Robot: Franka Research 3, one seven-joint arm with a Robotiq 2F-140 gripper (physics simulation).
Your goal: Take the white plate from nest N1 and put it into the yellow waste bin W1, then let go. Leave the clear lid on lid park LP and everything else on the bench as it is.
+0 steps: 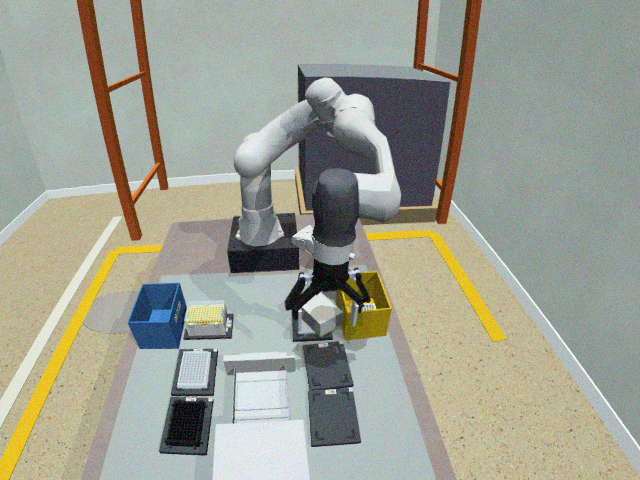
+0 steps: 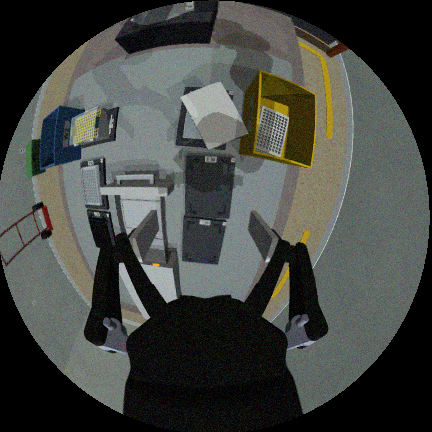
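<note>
A white plate with a grid of holes [image 1: 368, 306] [image 2: 272, 131] lies inside the yellow waste bin [image 1: 367, 328] [image 2: 300, 135], on its floor. My gripper [image 1: 325, 316] [image 2: 203, 219] is open and empty, its fingers wide apart above the bench, beside the bin. A tilted white-grey block [image 1: 321, 314] [image 2: 215, 112] rests over a dark-framed park beside the bin. A pale flat piece [image 1: 303, 329] [image 2: 191, 129], perhaps the clear lid, shows partly under the block. Two dark nests [image 1: 328, 366] [image 2: 210, 185] in front hold no plate; their labels are too small to read.
At the left are a blue bin [image 1: 155, 330] [image 2: 52, 135], a yellow-topped tip box [image 1: 206, 315] [image 2: 87, 127], another white plate [image 1: 193, 369] [image 2: 91, 185] and a black plate [image 1: 185, 423] [image 2: 101, 227] on nests. A white device [image 1: 261, 397] [image 2: 140, 207] stands mid-bench.
</note>
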